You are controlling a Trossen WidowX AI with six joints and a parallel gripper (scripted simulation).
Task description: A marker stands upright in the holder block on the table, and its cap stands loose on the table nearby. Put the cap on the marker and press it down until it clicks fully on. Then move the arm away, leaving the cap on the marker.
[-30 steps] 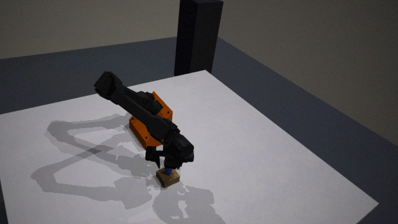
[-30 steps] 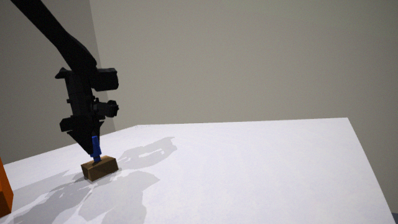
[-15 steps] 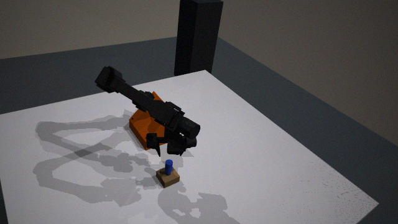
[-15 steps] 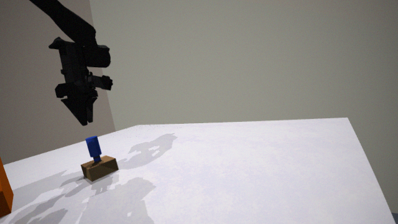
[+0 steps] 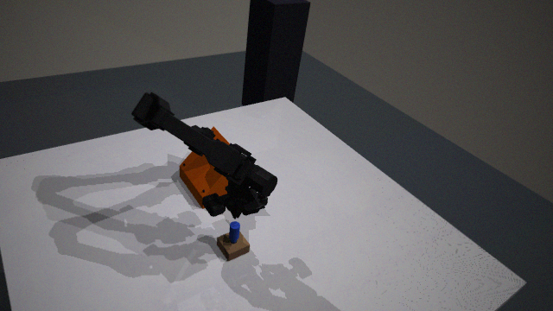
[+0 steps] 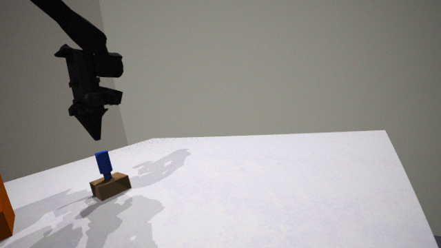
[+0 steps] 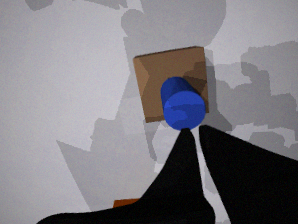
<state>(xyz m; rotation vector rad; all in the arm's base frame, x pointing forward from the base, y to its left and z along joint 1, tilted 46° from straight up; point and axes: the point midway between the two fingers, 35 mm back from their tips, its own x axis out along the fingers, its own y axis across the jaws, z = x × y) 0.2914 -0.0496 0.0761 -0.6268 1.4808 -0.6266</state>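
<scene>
My gripper tip is 6 cm above the blue cap. Round my gripper tip: holder block (12 cm below).
</scene>
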